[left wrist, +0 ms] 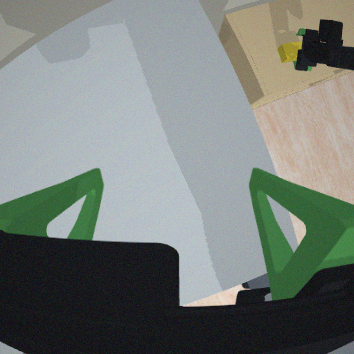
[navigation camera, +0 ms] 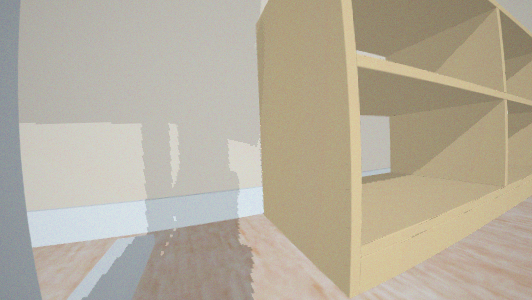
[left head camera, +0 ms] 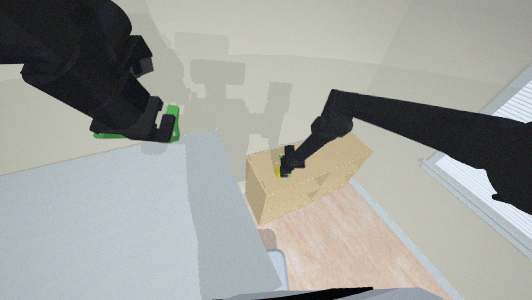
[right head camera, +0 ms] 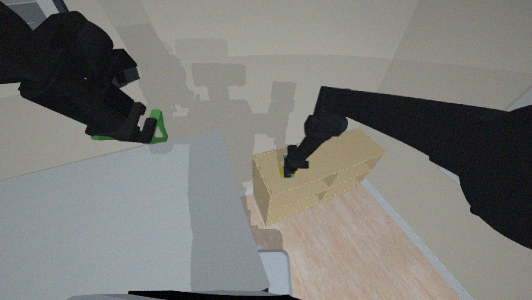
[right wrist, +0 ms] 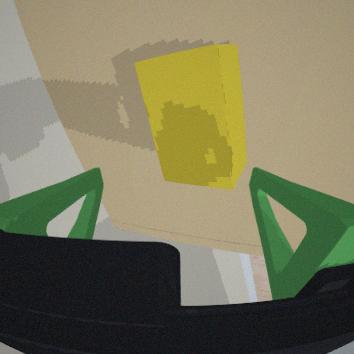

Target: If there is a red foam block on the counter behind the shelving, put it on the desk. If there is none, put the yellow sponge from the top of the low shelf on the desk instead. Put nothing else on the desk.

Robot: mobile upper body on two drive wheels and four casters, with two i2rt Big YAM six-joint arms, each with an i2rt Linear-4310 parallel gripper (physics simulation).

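Places are measured from the left arm's base along level axes (x down, y ahead, z right), in centimetres.
Pixels of known places: left gripper, fingertip midpoint: (left wrist: 175, 175) (left head camera: 156, 136) (right head camera: 148, 137); right gripper, fingertip midpoint: (left wrist: 295, 47) (left head camera: 281, 168) (right head camera: 286, 168) (right wrist: 175, 175).
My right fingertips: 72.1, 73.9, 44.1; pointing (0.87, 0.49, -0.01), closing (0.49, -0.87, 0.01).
Ahead of a thing's pixels: the offset from my right fingertips to its top centre, as dx, dy, dz. "spot": to the spot under its first point. Level surfaces: height alone.
A yellow sponge {+3.4, +1.2, +1.7} (left head camera: 277, 172) (right head camera: 282, 172) (left wrist: 288, 52) (right wrist: 192, 115) lies on top of the low wooden shelf (left head camera: 320, 167) (right head camera: 330, 162) (left wrist: 255, 40) (right wrist: 290, 50) (navigation camera: 310, 125). My right gripper (left head camera: 285, 167) (right head camera: 289, 167) (left wrist: 295, 47) (right wrist: 175, 175) is open at the sponge. In the right wrist view the sponge's near end shows between the fingertips, closer to the right-hand one; whether they touch it is unclear. My left gripper (left head camera: 137, 137) (right head camera: 127, 140) (left wrist: 175, 175) is open and empty above the grey desk {dx -26.1} (left head camera: 100, 210) (right head camera: 100, 215) (left wrist: 125, 125). No red foam block or counter shows in these views.
The desk edge stands close to the shelf's left end. A wall rises behind both. Wooden floor {dx +68.9} (left head camera: 340, 235) (right head camera: 350, 235) lies in front of the shelf. A pale rounded panel (left head camera: 278, 265) (right head camera: 277, 270) is low beside the desk. A white slatted window {spot: -70.9, -17.1, +130.1} (left head camera: 515, 112) is at the right.
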